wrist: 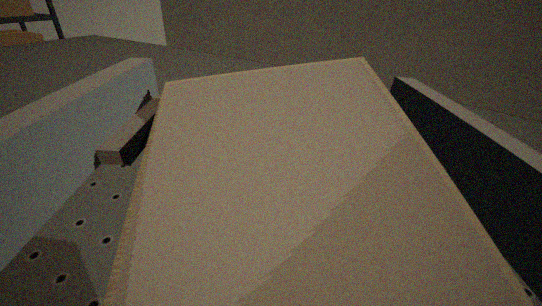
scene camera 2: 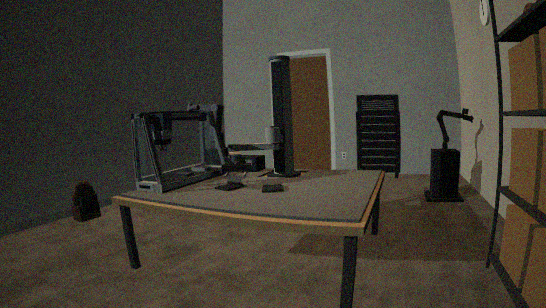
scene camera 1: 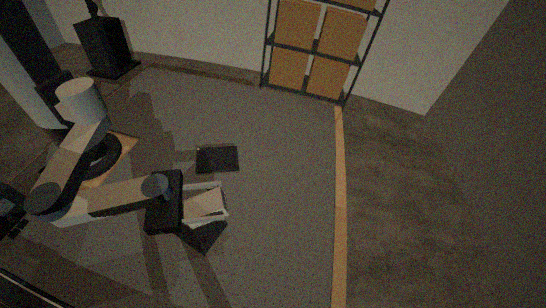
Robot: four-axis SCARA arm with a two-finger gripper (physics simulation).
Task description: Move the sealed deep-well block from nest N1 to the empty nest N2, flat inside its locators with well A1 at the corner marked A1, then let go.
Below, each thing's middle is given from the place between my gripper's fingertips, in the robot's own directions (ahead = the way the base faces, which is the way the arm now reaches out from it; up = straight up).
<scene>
My hand is 50 mm past the deep-well block (scene camera 1: 212, 202), 30 mm to the left of it and 30 mm above it.
</scene>
